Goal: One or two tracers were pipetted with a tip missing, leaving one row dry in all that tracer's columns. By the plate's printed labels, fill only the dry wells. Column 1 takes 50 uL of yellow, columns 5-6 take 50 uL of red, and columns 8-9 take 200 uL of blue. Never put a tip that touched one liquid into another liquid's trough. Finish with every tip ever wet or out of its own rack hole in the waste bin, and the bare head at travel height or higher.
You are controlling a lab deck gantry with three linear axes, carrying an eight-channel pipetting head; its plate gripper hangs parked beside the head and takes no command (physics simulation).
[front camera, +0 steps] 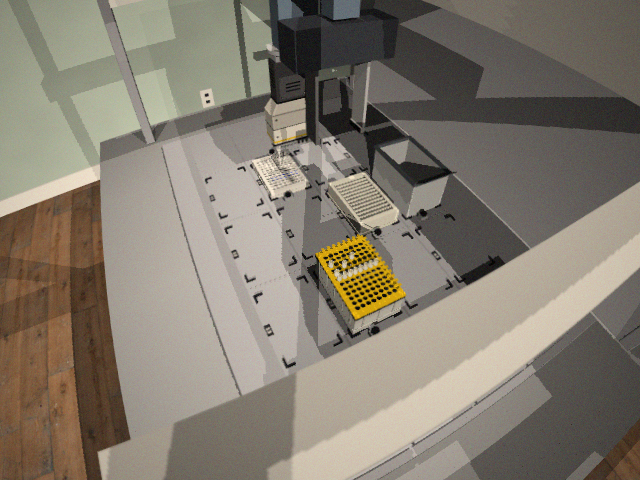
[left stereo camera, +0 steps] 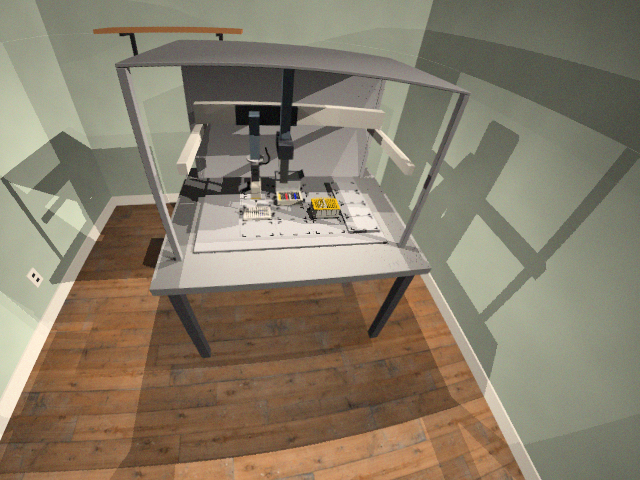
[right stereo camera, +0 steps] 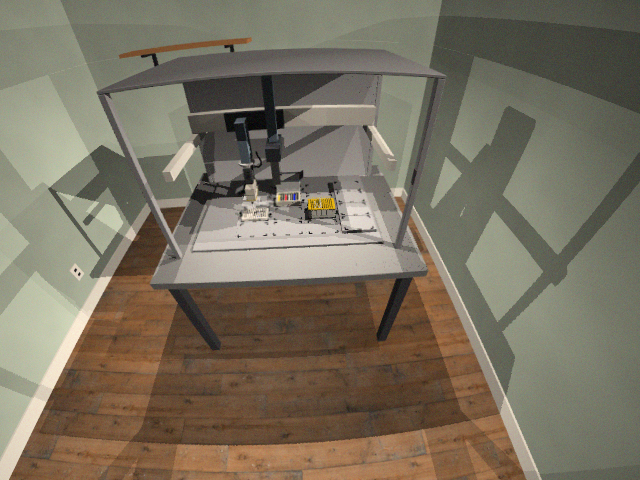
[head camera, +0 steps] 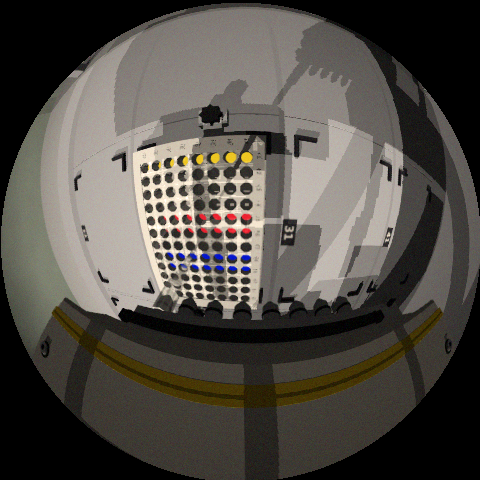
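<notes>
A pipette tip [head camera: 166,300] is there, and I can see it.
</notes>
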